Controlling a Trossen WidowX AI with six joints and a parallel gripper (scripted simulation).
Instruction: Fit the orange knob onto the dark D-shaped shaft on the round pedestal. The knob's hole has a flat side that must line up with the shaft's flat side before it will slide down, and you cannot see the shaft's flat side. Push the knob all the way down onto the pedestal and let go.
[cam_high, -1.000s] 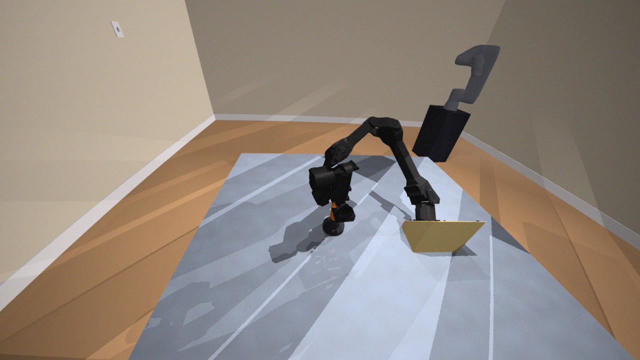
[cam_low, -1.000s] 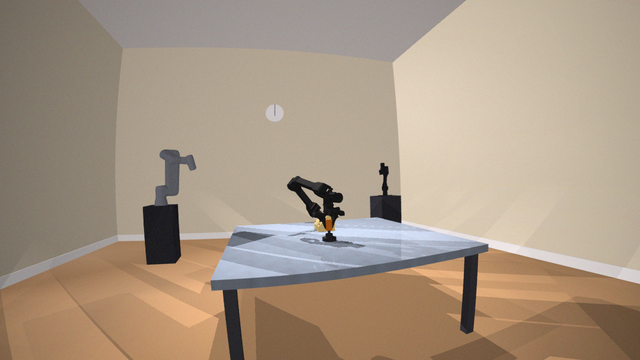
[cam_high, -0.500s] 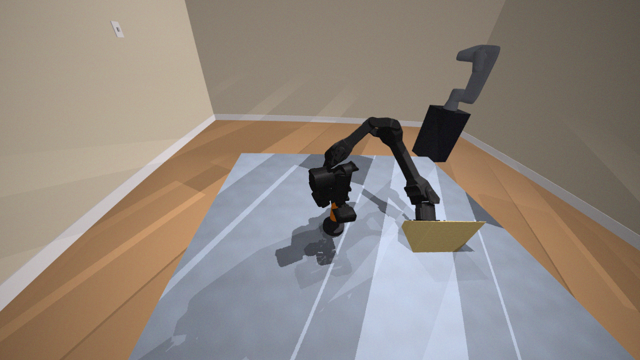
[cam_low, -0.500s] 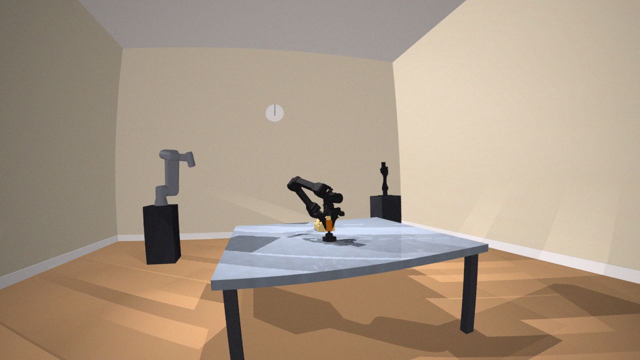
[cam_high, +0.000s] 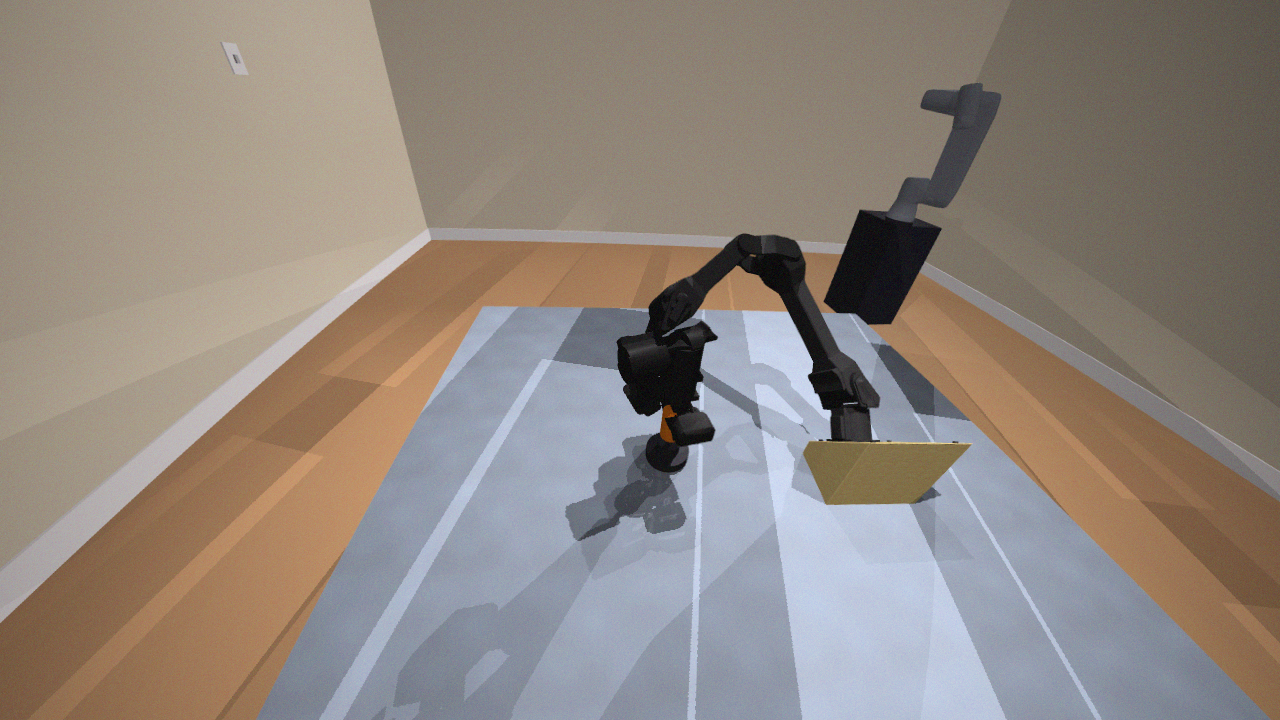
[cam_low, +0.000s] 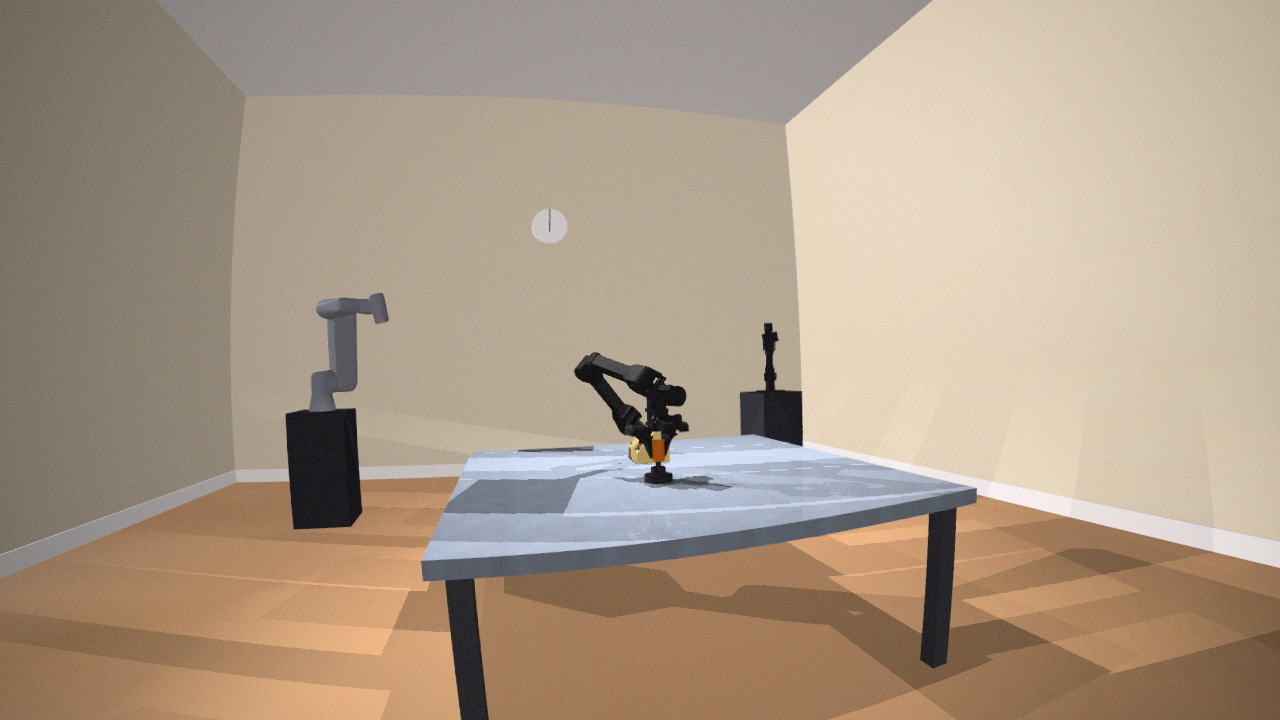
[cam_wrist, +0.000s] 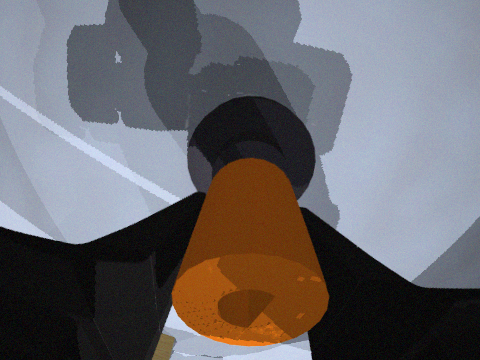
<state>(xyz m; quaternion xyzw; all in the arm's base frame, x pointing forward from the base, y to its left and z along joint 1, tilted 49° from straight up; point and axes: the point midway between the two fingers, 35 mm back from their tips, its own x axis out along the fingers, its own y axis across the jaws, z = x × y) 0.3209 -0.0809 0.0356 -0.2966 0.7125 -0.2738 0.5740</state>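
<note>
The orange knob is 20 mm above my gripper tip. From my gripper tip the other things lie so: dark round pedestal 40 mm below.
</note>
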